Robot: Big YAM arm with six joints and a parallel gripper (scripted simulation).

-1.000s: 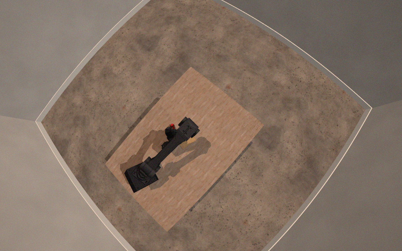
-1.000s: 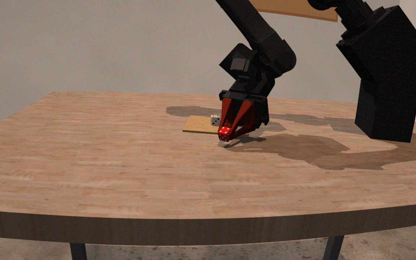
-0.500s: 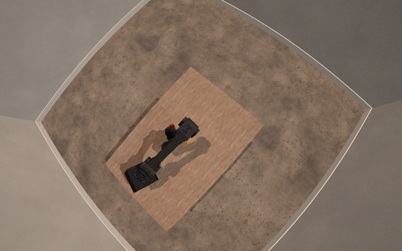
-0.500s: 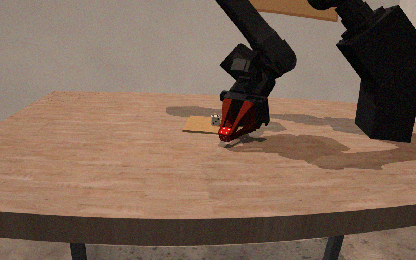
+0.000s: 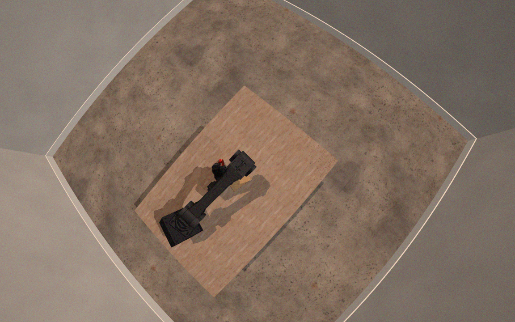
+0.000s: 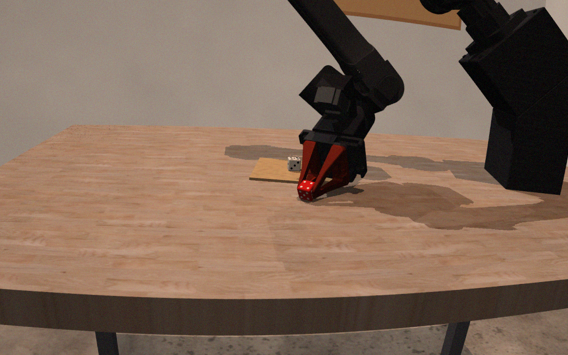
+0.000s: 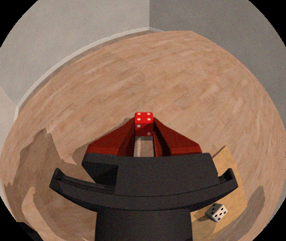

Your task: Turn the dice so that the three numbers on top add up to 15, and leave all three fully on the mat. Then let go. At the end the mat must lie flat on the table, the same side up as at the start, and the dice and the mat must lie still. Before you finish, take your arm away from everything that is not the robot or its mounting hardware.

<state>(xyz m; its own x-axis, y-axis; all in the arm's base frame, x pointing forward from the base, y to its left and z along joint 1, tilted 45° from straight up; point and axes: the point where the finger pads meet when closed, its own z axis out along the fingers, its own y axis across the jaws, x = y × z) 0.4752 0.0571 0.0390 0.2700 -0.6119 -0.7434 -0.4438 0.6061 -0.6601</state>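
The red die is right at my hand. The rest, counted from my hand: tan mat (14 cm to the right, 5 cm behind, 1 cm below); then black die (12 cm to the right, 10 cm behind); then white die (14 cm to the right, 4 cm behind).
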